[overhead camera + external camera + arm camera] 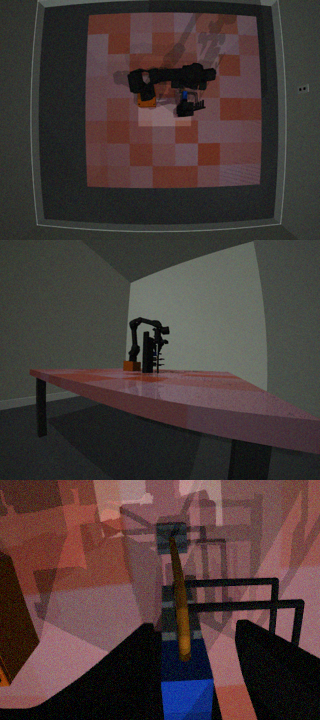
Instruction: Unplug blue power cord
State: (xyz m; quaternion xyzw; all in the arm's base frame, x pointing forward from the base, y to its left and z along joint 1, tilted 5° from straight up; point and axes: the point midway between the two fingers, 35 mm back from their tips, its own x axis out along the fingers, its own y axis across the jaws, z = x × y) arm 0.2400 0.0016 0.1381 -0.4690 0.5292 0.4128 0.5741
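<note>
My gripper tip is 7 cm to the left of the blue plug, 1 cm past it and 1 cm above it.
</note>
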